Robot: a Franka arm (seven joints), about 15 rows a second.
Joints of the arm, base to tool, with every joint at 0 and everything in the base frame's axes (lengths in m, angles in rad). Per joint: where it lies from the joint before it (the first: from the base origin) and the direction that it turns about. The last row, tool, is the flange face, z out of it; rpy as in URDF.
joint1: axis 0 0 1 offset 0 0 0.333
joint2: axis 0 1 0 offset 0 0 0
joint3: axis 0 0 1 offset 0 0 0.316
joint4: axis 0 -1 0 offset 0.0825 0 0
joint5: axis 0 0 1 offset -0.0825 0 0.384
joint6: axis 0 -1 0 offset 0 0 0
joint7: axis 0 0 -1 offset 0.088 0 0
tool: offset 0 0 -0.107 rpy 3.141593 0 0
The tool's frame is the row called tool.
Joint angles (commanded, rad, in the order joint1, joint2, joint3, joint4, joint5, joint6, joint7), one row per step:
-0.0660 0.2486 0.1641 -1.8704 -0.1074 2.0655 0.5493
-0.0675 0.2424 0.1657 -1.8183 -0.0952 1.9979 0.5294
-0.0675 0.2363 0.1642 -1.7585 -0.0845 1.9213 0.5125
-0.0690 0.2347 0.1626 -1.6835 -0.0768 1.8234 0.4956
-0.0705 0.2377 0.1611 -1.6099 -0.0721 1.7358 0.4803
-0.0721 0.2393 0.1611 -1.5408 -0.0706 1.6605 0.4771
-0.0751 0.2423 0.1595 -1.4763 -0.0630 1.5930 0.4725
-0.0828 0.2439 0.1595 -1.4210 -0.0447 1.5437 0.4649
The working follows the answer.
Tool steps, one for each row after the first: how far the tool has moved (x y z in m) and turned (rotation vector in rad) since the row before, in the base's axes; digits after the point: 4 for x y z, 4 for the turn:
0.0041 -0.0005 0.0220 0.0067 0.0111 0.0086
0.0034 -0.0015 0.0251 0.0052 0.0122 0.0052
0.0025 -0.0030 0.0281 0.0029 0.0224 0.0045
0.0018 -0.0030 0.0258 0.0026 0.0179 0.0051
0.0005 -0.0024 0.0256 0.0001 0.0079 -0.0038
-0.0005 -0.0035 0.0232 0.0068 0.0068 -0.0056
-0.0008 -0.0040 0.0210 0.0193 -0.0027 -0.0052

Tool pose at each row, in the base's axes (x y z in m, rotation vector in rad; rounded; the steps above come from the unrounded poses):
0.6087 0.0493 0.3797 3.0136 -0.6137 -0.0460
0.6127 0.0489 0.4017 3.0201 -0.6008 -0.0644
0.6161 0.0474 0.4268 3.0239 -0.5927 -0.0843
0.6186 0.0444 0.4549 3.0227 -0.5845 -0.1188
0.6204 0.0414 0.4807 3.0222 -0.5756 -0.1463
0.6209 0.0390 0.5063 3.0193 -0.5806 -0.1584
0.6204 0.0355 0.5295 3.0228 -0.5893 -0.1713
0.6195 0.0314 0.5505 3.0408 -0.5992 -0.1741

